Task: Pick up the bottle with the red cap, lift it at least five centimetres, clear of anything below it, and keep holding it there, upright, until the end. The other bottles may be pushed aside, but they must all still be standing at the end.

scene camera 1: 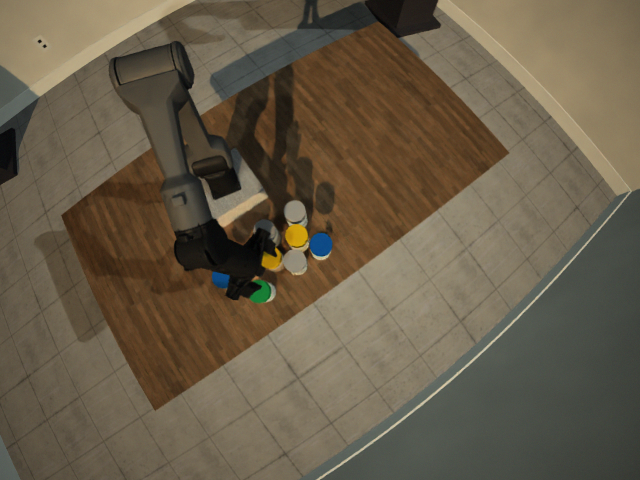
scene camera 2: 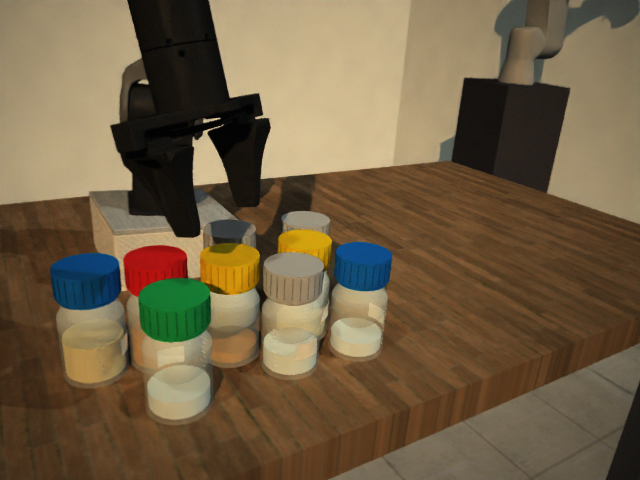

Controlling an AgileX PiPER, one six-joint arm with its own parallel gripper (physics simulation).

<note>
In view: the gripper [scene camera 2: 220, 219], a green-capped bottle [scene camera 2: 177, 354], a yellow-capped bottle [scene camera 2: 231, 271], a blue-capped bottle [scene camera 2: 359, 299], a red-capped bottle [scene camera 2: 143, 266], a yellow-capped bottle [scene camera 2: 315, 243], a grey-capped bottle [scene camera 2: 291, 318] and a grey-capped bottle [scene camera 2: 297, 220].
The gripper also shows in scene camera 1 [scene camera 1: 265, 270].
</note>
